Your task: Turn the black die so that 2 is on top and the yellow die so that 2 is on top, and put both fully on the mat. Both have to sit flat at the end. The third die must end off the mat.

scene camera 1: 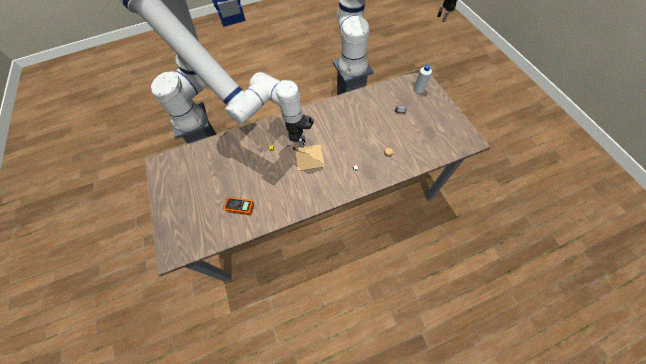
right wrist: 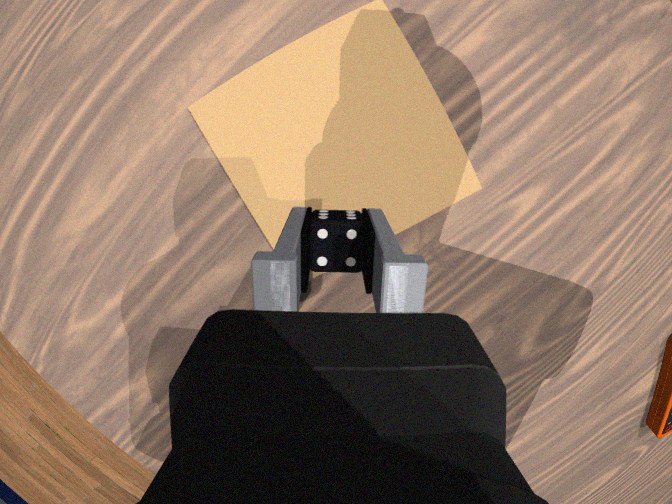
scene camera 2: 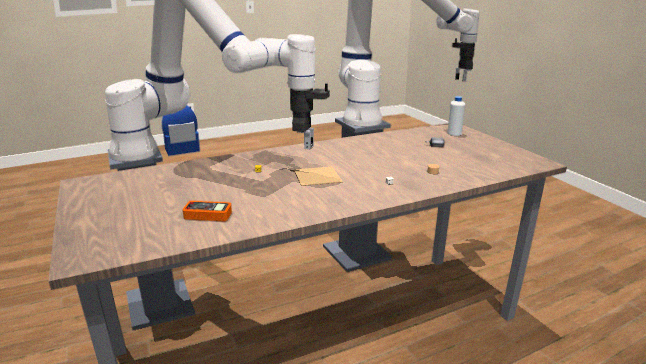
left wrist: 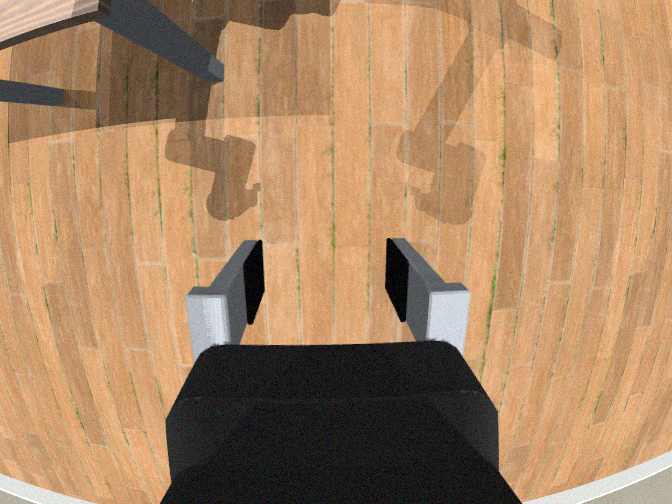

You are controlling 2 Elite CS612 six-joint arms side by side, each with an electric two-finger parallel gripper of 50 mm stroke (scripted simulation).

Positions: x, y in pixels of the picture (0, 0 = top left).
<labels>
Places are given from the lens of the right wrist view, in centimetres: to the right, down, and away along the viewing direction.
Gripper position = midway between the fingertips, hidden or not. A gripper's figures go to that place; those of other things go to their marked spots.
my right gripper (right wrist: 336, 233): 0, -1, 17
tan mat (right wrist: 344, 118): 0, -8, 24
black die (right wrist: 336, 236): 0, 0, 15
The marked spots on the black die and the tan mat are 12 cm apart.
</labels>
